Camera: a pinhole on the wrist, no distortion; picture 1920 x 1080 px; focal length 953.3 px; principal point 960.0 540.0 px. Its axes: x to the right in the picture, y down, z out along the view. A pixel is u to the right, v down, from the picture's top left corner.
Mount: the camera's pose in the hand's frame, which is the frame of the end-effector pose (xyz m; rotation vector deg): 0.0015 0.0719 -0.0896 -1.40 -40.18 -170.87
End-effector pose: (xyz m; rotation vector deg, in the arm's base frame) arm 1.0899 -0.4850 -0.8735 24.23 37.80 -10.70
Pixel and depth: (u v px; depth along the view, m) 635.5 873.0 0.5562
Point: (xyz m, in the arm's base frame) 1.5669 -0.5617 -0.6043
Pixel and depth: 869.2 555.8 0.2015
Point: 1.2044 -0.3819 -0.7701
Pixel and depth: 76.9 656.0 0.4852
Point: 1.7193 -0.4157 -0.8198
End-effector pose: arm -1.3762 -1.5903 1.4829 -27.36 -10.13 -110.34
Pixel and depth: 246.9 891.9 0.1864
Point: -1.3041 -1.7205 1.6258
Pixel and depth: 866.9 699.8 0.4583
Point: -1.1139 -1.5977 1.8039
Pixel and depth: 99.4 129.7 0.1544
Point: -1.2252 -1.7838 1.5304
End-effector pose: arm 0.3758 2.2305 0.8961 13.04 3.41 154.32
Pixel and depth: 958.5 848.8 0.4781
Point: 0.3712 2.1059 1.3108
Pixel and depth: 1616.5 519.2 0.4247
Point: 0.5822 1.8834 1.1634
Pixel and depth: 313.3 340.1 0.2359
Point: 0.1546 2.0872 1.0306
